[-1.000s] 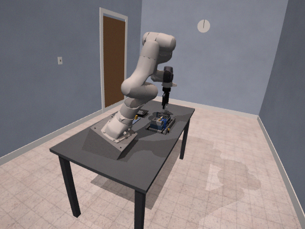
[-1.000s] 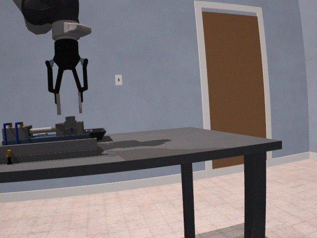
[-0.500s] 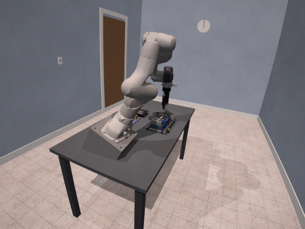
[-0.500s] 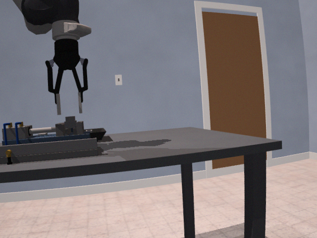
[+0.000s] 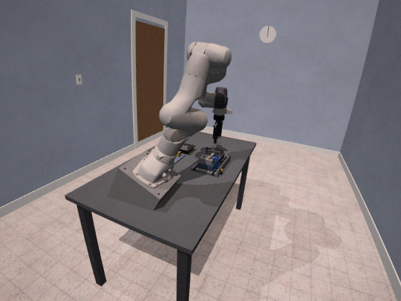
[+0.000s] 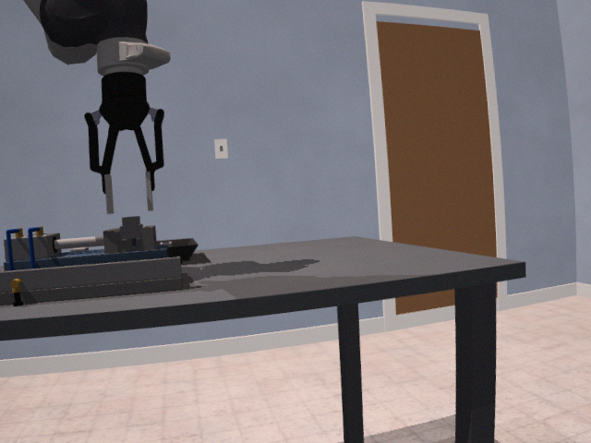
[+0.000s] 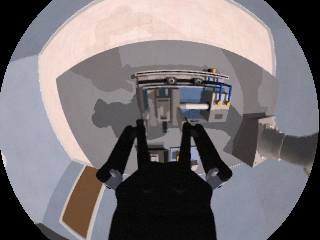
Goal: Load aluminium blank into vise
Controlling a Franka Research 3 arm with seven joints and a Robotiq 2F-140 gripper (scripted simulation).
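Right now the work stop is 5 cm to the left of my hand and 6 cm below it. Round my hand: vise guard rail (8 cm behind, 9 cm to the right, 12 cm below); then vise (7 cm behind, 1 cm to the left, 11 cm below); then brass blank (6 cm behind, 29 cm to the left, 13 cm below).
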